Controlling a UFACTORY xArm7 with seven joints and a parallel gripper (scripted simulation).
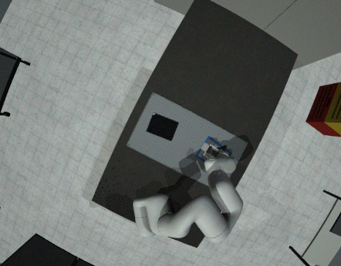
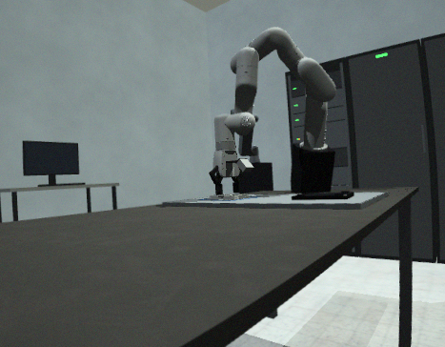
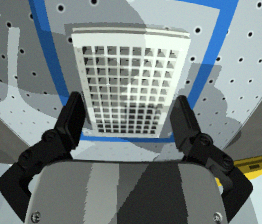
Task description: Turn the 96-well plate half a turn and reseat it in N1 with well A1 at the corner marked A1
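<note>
My hand is 20 mm above the white 96-well plate. From my hand the other things lie so: black plate nest N1 (370 mm to the left, 20 mm below, 20 mm behind).
</note>
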